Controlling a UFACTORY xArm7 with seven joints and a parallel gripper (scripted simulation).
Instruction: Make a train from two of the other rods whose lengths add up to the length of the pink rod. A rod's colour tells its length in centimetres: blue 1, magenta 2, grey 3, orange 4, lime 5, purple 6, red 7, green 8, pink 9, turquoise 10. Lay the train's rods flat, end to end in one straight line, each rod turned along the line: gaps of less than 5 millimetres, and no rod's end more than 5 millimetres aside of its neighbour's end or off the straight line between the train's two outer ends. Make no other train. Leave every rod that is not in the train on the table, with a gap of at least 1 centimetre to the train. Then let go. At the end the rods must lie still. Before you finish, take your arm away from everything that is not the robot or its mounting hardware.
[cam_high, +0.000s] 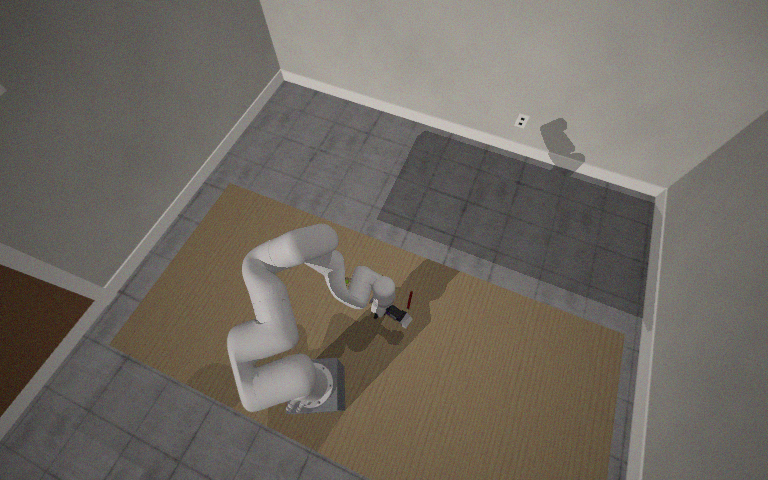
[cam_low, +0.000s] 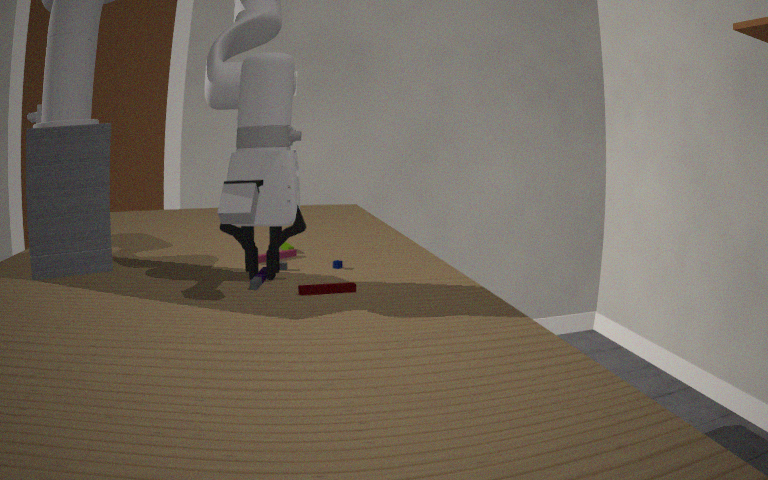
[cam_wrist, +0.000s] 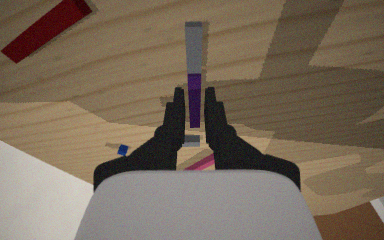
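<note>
The purple rod is 20 mm below my hand. Also, from my hand: grey rod 10 mm ahead, 60 mm to the left, 20 mm below; then blue rod 100 mm ahead, 80 mm to the left, 20 mm below; then red rod 90 mm ahead, 70 mm to the right, 20 mm below.
</note>
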